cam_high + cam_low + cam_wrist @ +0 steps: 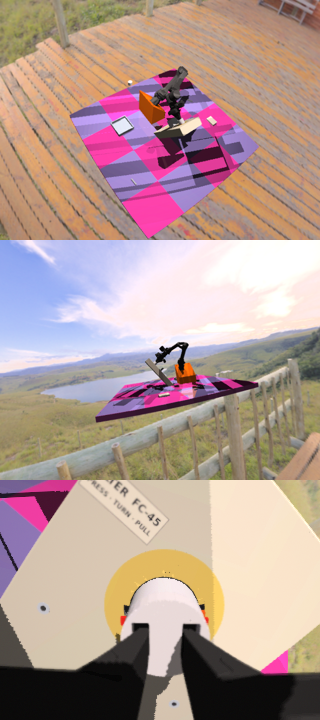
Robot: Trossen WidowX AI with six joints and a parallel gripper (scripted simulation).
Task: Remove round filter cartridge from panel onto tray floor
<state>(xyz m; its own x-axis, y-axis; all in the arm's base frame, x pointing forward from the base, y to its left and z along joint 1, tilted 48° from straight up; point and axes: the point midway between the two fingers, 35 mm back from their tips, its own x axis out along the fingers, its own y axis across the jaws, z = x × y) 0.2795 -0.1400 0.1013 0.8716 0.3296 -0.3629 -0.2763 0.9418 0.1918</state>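
Now: gripper tip 40 cm past the grey square tray, 26 cm to the left of it and 30 cm above it. From my gripper tip the other things lie so: white block (5 cm ahead, 44 cm to the left, 30 cm below); short stick (8 cm ahead, 49 cm to the right, 30 cm below); round filter cartridge (1 cm ahead, 1 cm below).
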